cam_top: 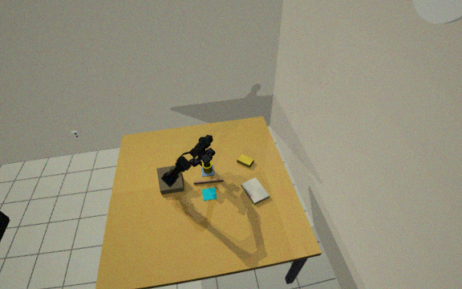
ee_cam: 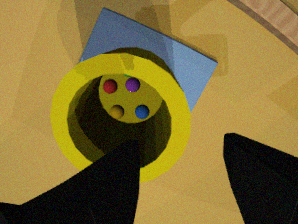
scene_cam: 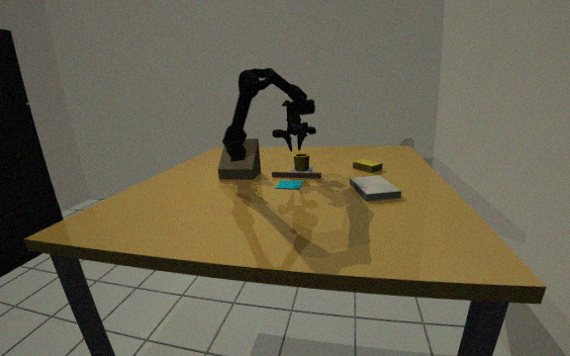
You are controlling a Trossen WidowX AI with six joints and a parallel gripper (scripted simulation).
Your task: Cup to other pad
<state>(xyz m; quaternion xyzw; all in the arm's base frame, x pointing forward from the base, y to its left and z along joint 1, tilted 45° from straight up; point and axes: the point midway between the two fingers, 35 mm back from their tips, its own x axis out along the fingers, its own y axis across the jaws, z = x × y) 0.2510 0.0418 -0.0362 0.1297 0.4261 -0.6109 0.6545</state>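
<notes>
Right now the yellow cup is 20 mm ahead of my gripper tip, 10 mm to the left of it and 60 mm below it. Also, from my gripper tip: grey flat box 300 mm ahead, 270 mm to the right, 80 mm below; cyan pad 10 mm behind, 190 mm to the right, 100 mm below; thin bar 10 mm ahead, 90 mm to the right, 90 mm below.
</notes>
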